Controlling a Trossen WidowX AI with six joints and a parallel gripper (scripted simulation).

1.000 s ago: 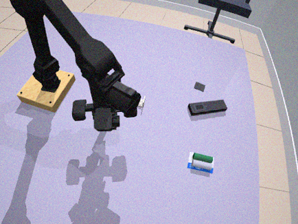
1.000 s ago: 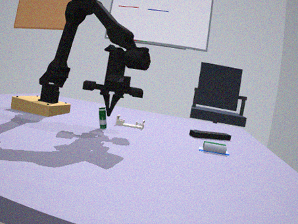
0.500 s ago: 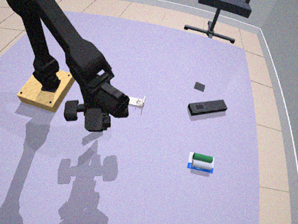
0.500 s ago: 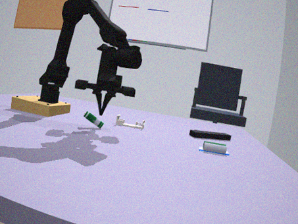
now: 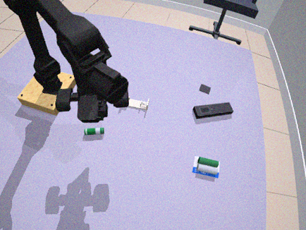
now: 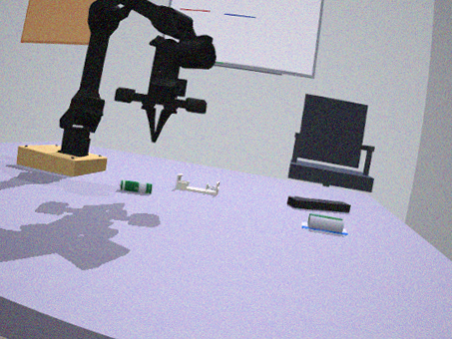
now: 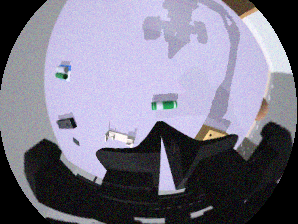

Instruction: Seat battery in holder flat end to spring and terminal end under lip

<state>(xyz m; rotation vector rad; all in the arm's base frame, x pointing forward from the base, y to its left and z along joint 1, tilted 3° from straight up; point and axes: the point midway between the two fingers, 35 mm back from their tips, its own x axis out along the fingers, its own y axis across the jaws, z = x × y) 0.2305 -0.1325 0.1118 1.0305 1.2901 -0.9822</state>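
Now: the battery 10 cm below my gripper tip and 2 cm behind it. Also, from my gripper tip: black remote-like bar (39 cm ahead, 16 cm to the left, 9 cm below); dark square (37 cm ahead, 27 cm to the left, 11 cm below).
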